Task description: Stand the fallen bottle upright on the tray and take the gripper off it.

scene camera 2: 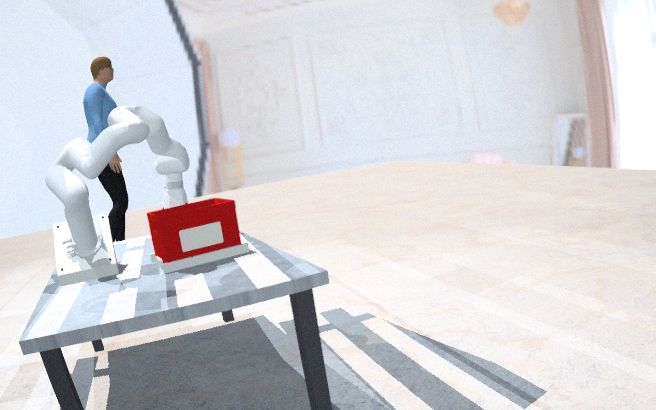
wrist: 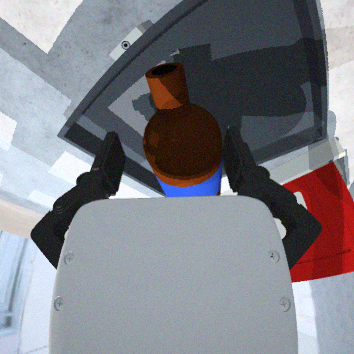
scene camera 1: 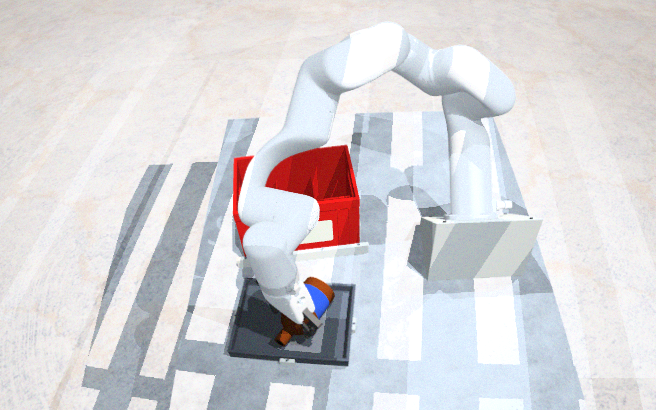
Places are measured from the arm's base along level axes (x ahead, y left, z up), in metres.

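Pixels of known places: gripper, between the fingertips: (wrist: 171,141) (scene camera 1: 295,321); arm's base, origin of its link: (scene camera 2: 86,242) (scene camera 1: 471,218).
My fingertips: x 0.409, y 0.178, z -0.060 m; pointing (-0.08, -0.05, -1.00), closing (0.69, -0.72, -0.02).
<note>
Ahead of a thing's pixels: the offset from my fingertips to its top centre. "*": to the spot under its first point.
The brown bottle {dx -0.011, dy -0.024, dz +0.024 m} (scene camera 1: 321,298) (wrist: 182,145) with a blue label lies on its side on the dark tray {* dx +0.081, dy +0.021, dz -0.052 m} (scene camera 1: 260,345) (wrist: 260,30). In scene camera 1 its neck points to the lower left and its base to the upper right. My gripper (scene camera 1: 301,323) (wrist: 171,141) is open over the bottle. In the wrist view its fingers stand on either side of the bottle's shoulder, with a wide gap on the left and a narrow one on the right. The hand hides the bottle's base there. The bottle, tray and fingers do not show in scene camera 2.
A red divided crate {dx -0.021, dy -0.304, dz +0.118 m} (scene camera 1: 347,225) (scene camera 2: 165,240) (wrist: 325,215) stands behind the tray in scene camera 1, with a pale strip {* dx -0.125, dy -0.203, dz -0.037 m} (scene camera 1: 345,250) along its foot, close under the arm. The arm's base block (scene camera 1: 475,250) is on the right. A person (scene camera 2: 100,107) stands behind the arm.
</note>
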